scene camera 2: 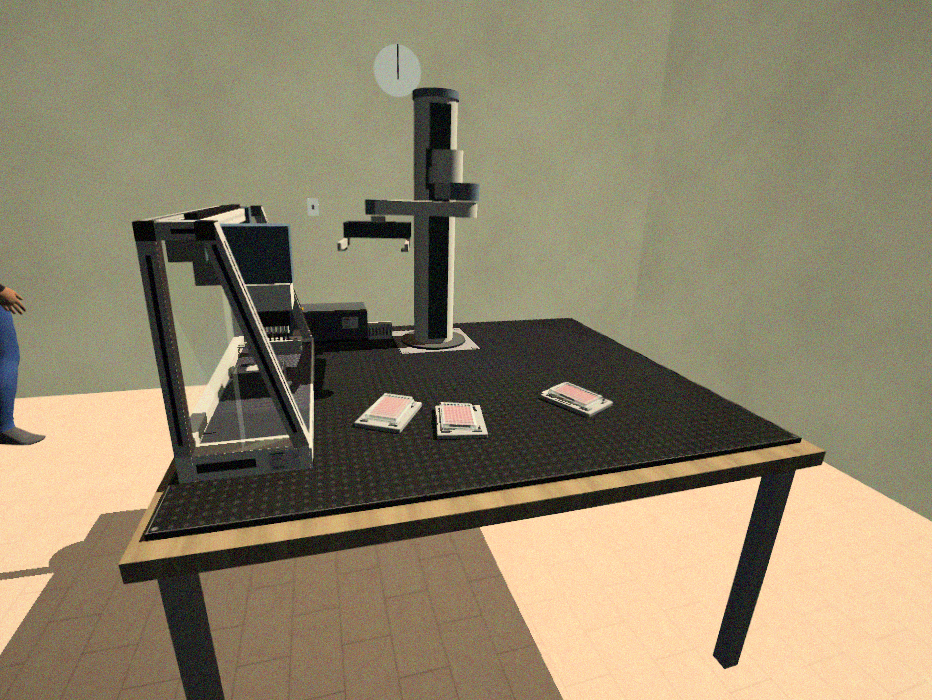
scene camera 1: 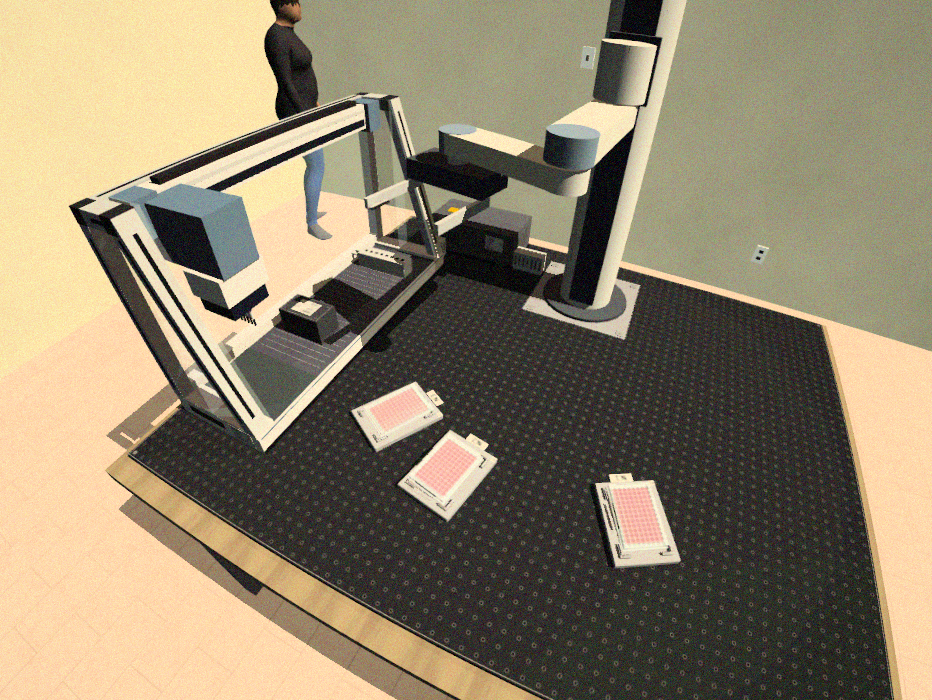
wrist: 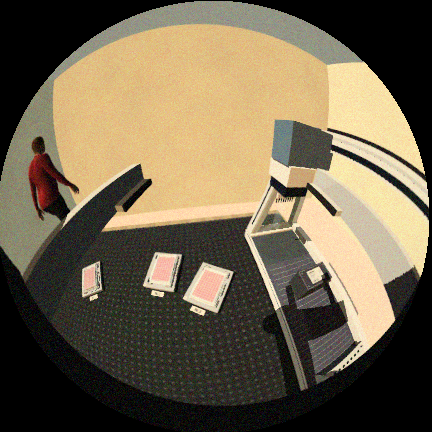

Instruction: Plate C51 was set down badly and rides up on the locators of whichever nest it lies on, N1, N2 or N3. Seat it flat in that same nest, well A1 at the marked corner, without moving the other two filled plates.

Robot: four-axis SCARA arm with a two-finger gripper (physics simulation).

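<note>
Three nests hold pink-filled plates. In scene camera 1's right-hand nest, the plate (scene camera 1: 638, 516) (scene camera 2: 576, 394) (wrist: 91, 279) leaves a strip of nest bare along one long side. The middle plate (scene camera 1: 448, 464) (scene camera 2: 458, 415) (wrist: 164, 269) and the plate nearest the gantry (scene camera 1: 400, 409) (scene camera 2: 391, 406) (wrist: 209, 285) lie to its left there. The nest tags are too small to read surely, and C51 cannot be told by a name. Which plate rides up is not clear. My gripper (scene camera 1: 420, 207) (scene camera 2: 374, 244) (wrist: 232, 169) is open and empty, high above the table in front of the column, away from all three nests.
A gantry frame (scene camera 1: 312, 391) (scene camera 2: 244, 461) (wrist: 265, 274) stands along the left side with a hanging blue-grey head (scene camera 1: 203, 226) (scene camera 2: 259, 253) (wrist: 302, 145). A dark box (scene camera 1: 497, 229) (scene camera 2: 335, 320) stands near the arm's column (scene camera 1: 602, 226) (scene camera 2: 435, 278). People stand off the table.
</note>
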